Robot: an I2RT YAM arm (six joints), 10 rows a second.
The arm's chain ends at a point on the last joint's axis. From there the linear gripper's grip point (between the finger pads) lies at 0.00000 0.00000 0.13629 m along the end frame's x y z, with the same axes.
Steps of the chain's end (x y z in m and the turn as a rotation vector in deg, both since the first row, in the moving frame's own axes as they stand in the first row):
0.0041 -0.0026 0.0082 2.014 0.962 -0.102
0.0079 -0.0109 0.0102 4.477 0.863 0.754
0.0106 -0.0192 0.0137 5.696 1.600 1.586
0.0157 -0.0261 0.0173 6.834 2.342 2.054
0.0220 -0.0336 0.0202 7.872 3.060 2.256
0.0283 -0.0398 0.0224 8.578 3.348 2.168
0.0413 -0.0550 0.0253 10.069 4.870 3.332
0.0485 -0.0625 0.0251 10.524 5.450 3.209
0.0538 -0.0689 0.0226 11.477 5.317 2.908
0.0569 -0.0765 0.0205 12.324 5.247 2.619
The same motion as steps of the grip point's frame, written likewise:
0.0064 -0.0074 0.0081 2.014 0.962 -0.102
0.0100 -0.0215 0.0098 4.477 0.863 0.754
0.0146 -0.0327 0.0130 5.696 1.600 1.586
0.0215 -0.0422 0.0162 6.834 2.342 2.054
0.0296 -0.0521 0.0187 7.872 3.060 2.256
0.0366 -0.0600 0.0206 8.578 3.348 2.168
0.0535 -0.0785 0.0227 10.069 4.870 3.332
0.0621 -0.0870 0.0222 10.524 5.450 3.209
0.0670 -0.0956 0.0193 11.477 5.317 2.908
0.0699 -0.1053 0.0168 12.324 5.247 2.619

